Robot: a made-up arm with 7 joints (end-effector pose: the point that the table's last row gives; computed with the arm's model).
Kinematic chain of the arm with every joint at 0, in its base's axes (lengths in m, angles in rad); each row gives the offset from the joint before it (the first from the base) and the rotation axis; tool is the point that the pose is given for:
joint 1: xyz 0 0 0.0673 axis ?
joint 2: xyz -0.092 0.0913 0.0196 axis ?
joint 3: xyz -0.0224 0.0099 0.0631 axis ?
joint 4: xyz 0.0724 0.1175 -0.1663 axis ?
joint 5: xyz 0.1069 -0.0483 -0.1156 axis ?
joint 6: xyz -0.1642 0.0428 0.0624 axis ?
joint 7: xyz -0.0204 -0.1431 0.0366 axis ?
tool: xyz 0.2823 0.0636 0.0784
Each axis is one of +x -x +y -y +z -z.
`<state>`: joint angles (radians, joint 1 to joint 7).
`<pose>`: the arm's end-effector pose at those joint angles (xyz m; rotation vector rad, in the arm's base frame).
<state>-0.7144 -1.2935 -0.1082 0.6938 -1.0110 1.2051 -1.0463</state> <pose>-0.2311 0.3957 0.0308 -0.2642 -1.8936 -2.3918</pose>
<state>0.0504 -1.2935 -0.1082 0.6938 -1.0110 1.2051 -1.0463</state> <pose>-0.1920 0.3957 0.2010 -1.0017 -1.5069 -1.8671</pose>
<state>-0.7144 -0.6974 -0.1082 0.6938 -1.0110 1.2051 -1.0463</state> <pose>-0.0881 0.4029 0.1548 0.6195 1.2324 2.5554</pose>
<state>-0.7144 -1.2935 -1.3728 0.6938 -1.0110 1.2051 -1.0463</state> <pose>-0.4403 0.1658 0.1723 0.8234 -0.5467 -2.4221</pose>
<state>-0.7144 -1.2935 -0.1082 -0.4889 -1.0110 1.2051 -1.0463</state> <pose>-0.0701 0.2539 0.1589 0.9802 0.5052 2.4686</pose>
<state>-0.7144 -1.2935 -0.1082 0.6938 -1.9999 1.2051 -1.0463</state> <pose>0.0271 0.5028 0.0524 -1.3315 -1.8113 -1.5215</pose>
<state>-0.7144 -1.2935 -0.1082 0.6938 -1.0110 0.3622 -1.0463</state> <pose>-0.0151 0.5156 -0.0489 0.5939 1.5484 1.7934</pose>
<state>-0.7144 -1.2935 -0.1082 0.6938 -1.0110 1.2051 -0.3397</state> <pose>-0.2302 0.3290 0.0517 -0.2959 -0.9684 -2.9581</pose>
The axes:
joint 1: +y
joint 2: -z
joint 3: +y
joint 4: +z
joint 5: -x
joint 6: +z
joint 7: -x

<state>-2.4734 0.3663 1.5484 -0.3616 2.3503 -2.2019 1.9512</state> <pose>0.0085 0.4236 -0.2717 0.1512 -0.5010 2.5424</pose>
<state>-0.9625 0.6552 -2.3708 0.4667 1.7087 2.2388 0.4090</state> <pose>-0.1545 -0.1123 0.5829 -1.3565 0.4787 -1.5467</pose>
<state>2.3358 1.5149 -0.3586 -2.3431 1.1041 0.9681 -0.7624</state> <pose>0.0199 -0.0834 0.4012 -1.9040 -0.1026 -2.1036</pose>
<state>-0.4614 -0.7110 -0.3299 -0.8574 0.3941 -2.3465 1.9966</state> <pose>-0.2536 0.2117 -0.3039 -0.1821 1.7085 -1.6376</pose>
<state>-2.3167 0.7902 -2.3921 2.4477 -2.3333 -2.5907 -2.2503</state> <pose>-0.3056 0.2576 -0.5283 -0.8565 1.6303 -0.0383</pose>
